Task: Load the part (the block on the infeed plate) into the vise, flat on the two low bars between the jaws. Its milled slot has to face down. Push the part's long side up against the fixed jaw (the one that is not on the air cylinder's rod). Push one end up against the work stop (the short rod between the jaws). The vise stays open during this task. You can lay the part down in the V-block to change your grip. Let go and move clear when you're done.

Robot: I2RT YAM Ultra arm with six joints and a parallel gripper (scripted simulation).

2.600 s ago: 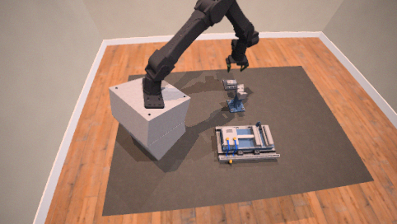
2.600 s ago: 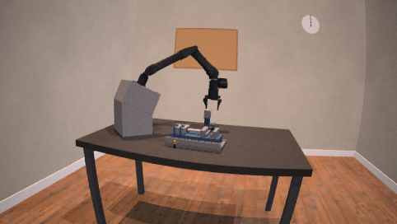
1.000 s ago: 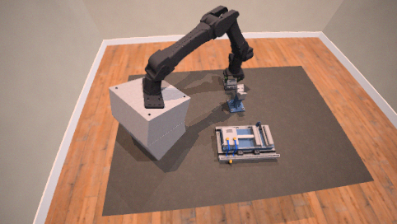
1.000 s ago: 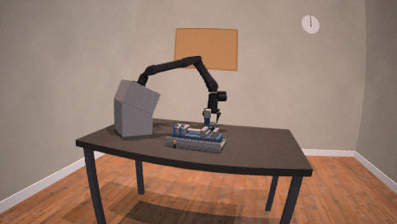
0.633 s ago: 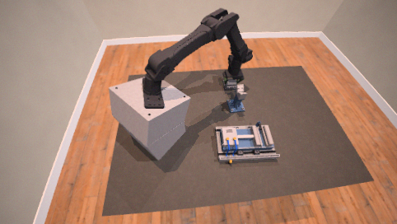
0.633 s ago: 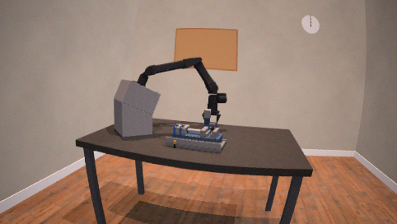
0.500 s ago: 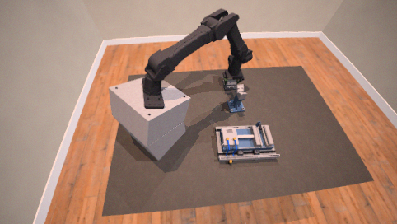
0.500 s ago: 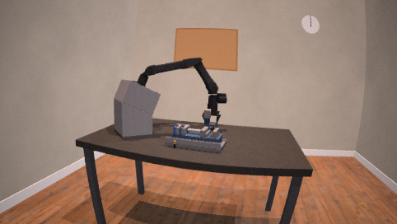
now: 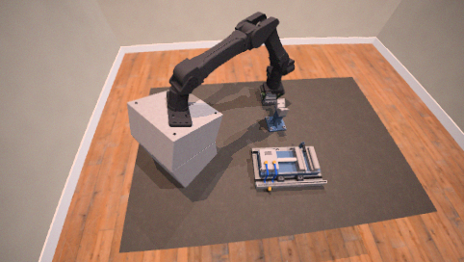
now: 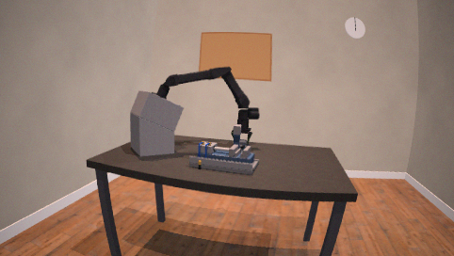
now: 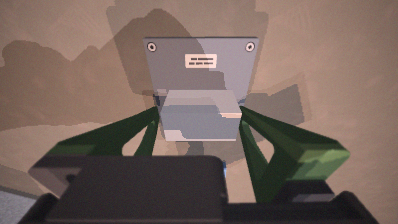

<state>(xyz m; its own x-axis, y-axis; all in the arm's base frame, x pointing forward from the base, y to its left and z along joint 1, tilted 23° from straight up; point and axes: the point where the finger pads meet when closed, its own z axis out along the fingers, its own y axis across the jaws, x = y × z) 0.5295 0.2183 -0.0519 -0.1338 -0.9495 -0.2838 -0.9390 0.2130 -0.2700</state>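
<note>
Right now my hand is right at the part. Also, from my hand: cylinder rod 80 mm behind, 390 mm to the right, 50 mm above; vise 60 mm behind, 390 mm to the right, 10 mm above; work stop 20 mm ahead, 360 mm to the right, 60 mm above.
</note>
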